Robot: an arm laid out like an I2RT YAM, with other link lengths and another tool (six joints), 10 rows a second.
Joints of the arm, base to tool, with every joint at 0 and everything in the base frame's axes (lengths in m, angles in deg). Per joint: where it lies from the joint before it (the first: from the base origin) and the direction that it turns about. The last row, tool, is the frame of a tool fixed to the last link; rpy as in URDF.
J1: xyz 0 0 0.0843 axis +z
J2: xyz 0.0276 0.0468 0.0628 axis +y
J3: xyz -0.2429 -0.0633 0 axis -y
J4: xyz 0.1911 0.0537 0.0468 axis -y
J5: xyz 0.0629 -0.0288 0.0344 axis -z
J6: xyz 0.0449 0 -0.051 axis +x
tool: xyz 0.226 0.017 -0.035 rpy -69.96 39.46 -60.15
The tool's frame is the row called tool.
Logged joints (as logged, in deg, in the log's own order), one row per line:
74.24, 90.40, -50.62, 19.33, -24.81, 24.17
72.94, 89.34, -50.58, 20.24, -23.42, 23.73
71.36, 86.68, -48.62, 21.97, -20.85, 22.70
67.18, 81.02, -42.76, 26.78, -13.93, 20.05
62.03, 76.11, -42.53, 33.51, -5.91, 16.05
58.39, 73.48, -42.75, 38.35, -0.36, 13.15
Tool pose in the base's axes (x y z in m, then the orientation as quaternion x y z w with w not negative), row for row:
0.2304, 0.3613, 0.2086, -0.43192, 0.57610, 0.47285, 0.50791
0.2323, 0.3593, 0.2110, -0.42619, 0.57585, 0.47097, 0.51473
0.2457, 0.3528, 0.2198, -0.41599, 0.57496, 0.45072, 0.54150
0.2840, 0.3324, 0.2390, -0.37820, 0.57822, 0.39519, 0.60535
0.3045, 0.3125, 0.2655, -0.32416, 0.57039, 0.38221, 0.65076
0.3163, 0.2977, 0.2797, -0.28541, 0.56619, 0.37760, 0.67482
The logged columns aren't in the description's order. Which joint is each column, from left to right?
Columns, left to right: J3, J2, J5, J6, J4, J1.
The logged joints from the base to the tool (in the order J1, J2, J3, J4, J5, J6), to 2 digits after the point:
24.17, 90.40, 74.24, -24.81, -50.62, 19.33
23.73, 89.34, 72.94, -23.42, -50.58, 20.24
22.70, 86.68, 71.36, -20.85, -48.62, 21.97
20.05, 81.02, 67.18, -13.93, -42.76, 26.78
16.05, 76.11, 62.03, -5.91, -42.53, 33.51
13.15, 73.48, 58.39, -0.36, -42.75, 38.35

